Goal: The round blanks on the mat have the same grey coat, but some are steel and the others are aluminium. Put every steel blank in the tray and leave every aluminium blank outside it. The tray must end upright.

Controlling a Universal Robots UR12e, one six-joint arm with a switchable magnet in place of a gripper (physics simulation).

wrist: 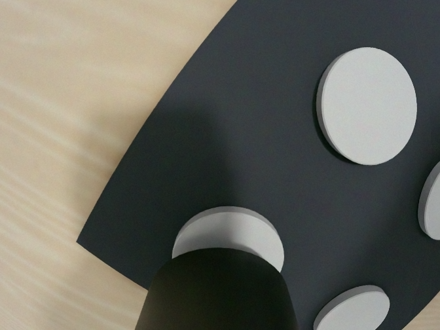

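The magnet's dark round tip (219, 265) is low over a grey blank (227, 230) near the mat's left corner and hides its near part. This blank looks to be at mat level; the contact between tip and blank is hidden, and I cannot tell whether the magnet holds it. Another blank (369, 106) lies flat at the upper right. Part of a blank (433, 207) shows at the right edge, and part of another blank (356, 312) at the bottom right. All have the same pale grey coat. The tray does not show in this view.
The dark mat (270, 165) lies under the blanks, with its corner at the lower left. The light wood table (65, 90) shows beyond the mat's left edge and at the bottom right. A soft shadow falls across the mat and the blank under the magnet.
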